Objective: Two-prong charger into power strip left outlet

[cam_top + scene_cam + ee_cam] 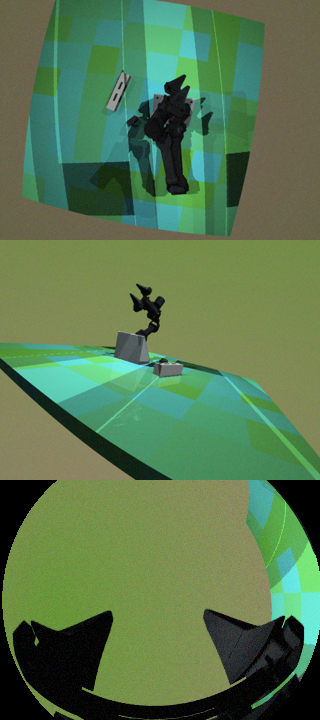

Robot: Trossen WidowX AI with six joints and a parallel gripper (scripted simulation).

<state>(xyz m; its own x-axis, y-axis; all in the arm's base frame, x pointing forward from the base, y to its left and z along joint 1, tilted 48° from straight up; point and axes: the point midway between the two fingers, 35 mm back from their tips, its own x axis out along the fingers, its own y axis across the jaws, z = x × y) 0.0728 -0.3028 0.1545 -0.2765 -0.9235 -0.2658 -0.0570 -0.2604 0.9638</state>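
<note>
My gripper tip is 410 mm above the dark charger, 200 mm to the right of it and 200 mm short of it.
</note>
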